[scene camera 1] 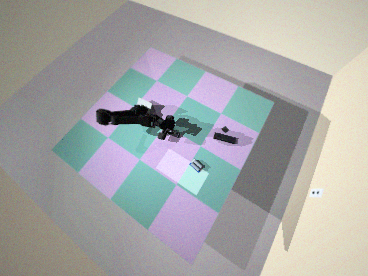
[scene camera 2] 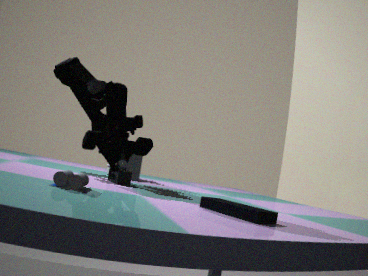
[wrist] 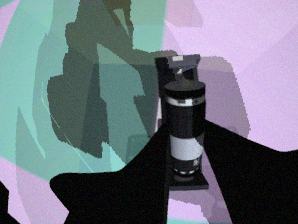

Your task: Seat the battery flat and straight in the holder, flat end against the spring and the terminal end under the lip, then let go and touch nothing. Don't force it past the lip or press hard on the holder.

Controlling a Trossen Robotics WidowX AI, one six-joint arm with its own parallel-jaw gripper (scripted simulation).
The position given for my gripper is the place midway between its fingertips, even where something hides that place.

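Note:
My gripper [scene camera 2: 119, 172] is there for me to see, and the wrist view shows me the gripper [wrist: 183, 126] as well.

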